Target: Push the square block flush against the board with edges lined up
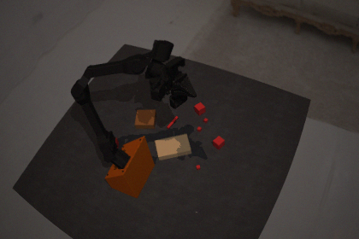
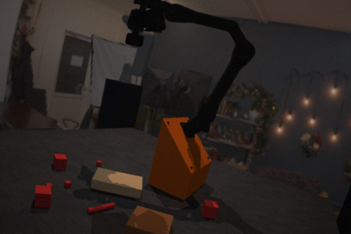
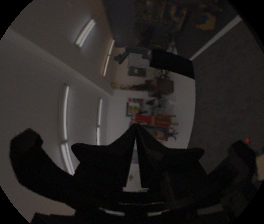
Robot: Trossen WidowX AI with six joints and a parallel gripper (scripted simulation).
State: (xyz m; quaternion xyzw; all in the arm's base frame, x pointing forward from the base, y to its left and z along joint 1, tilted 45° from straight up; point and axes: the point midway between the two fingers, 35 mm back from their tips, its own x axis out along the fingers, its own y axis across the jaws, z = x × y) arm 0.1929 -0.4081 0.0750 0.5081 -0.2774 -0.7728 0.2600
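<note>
My gripper tip is now 24 cm short of the thin red stick, 28 cm to the right of it and 55 cm above it. Also, from my gripper tip: board (10 cm ahead, 20 cm to the left, 54 cm below); then square block (20 cm ahead, 41 cm to the left, 54 cm below).
</note>
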